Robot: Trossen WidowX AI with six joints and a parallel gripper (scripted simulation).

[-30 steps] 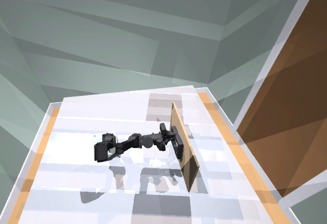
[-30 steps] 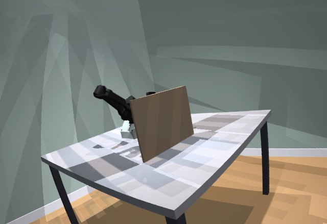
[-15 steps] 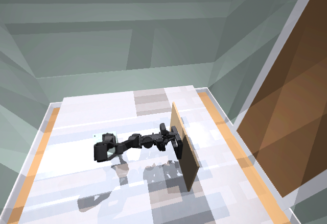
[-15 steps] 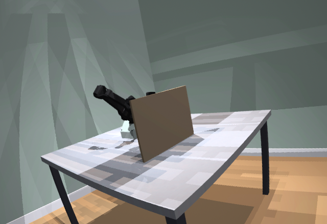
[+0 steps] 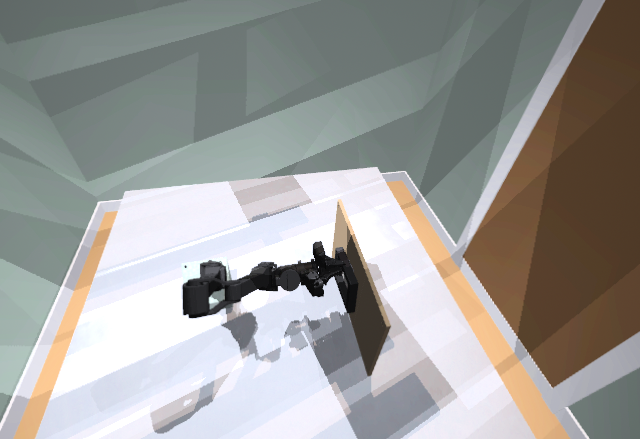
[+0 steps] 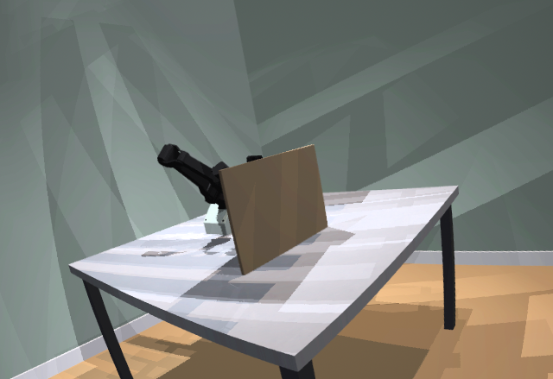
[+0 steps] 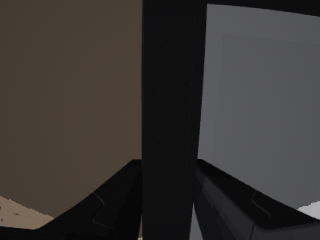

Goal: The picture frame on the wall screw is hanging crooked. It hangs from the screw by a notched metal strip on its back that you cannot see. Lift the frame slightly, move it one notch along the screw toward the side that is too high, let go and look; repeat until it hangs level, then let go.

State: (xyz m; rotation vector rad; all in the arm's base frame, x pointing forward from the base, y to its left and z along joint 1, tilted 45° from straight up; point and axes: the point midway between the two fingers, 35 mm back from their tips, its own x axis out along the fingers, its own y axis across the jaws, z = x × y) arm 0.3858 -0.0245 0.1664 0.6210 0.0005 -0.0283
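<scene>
My gripper tip is 1 cm short of the dark picture frame, 1 cm to the left of it and 5 cm above it. Also, from my gripper tip: brown wall board (2 cm ahead, 2 cm to the right, 7 cm below).
</scene>
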